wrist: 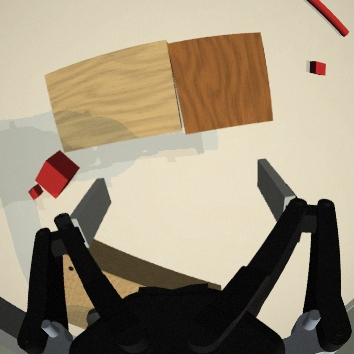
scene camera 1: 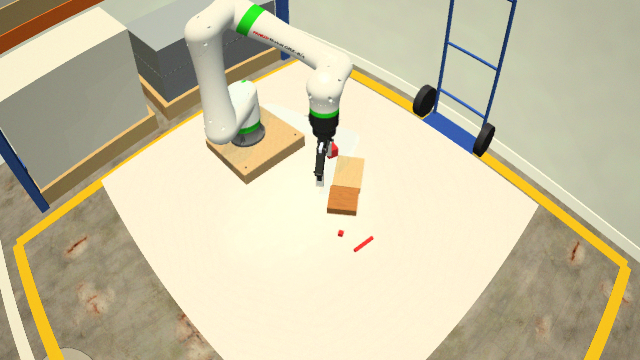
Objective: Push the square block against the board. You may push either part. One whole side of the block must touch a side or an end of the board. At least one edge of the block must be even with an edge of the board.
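Frame: origin at the arm's base, x left, y ahead, z down, level; millimetres.
Where they show: gripper, fingertip midpoint: (wrist: 180,181) (scene camera 1: 323,170); arm's base at its link origin: (scene camera 1: 247,134).
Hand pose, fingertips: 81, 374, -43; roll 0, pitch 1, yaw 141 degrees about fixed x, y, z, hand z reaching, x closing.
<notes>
Things, the pixels of their top centre, and the offset from my fingertips, as dx, dy, dz.
- square block at its top centre: (wrist: 223,81) (scene camera 1: 343,197) +6, +97, +63
- light wood board at its top centre: (wrist: 107,98) (scene camera 1: 348,171) +105, +17, +63
- red block at its top centre: (wrist: 50,179) (scene camera 1: 331,146) +133, -112, +54
- tiny red piece at its top centre: (wrist: 32,193) +165, -176, +78
- small red cube at its top centre: (wrist: 320,67) (scene camera 1: 340,232) -89, +193, +78
- red rod at its top centre: (wrist: 328,11) (scene camera 1: 363,243) -60, +274, +80
The square block (scene camera 1: 343,199) (wrist: 222,82), orange-brown, lies flat at one end of the light wood board (scene camera 1: 349,171) (wrist: 115,95). In the wrist view a thin wedge-shaped gap shows between their facing sides. It is narrowest at the far corner, where they touch or nearly touch, and widest at the corner towards the gripper. There the block's long-side edge sits slightly nearer the gripper than the board's edge, so the edges look a little out of line. My gripper (scene camera 1: 319,181) (wrist: 180,181) is open and empty, beside both parts on the robot-base side, apart from them.
A red block (scene camera 1: 333,150) (wrist: 57,174) stands near the board's far end, with a tiny red piece (wrist: 35,191) beside it. A small red cube (scene camera 1: 340,233) (wrist: 318,68) and a red rod (scene camera 1: 363,244) (wrist: 330,17) lie beyond the block. The robot stands on a wooden base (scene camera 1: 277,135) (wrist: 100,277).
</notes>
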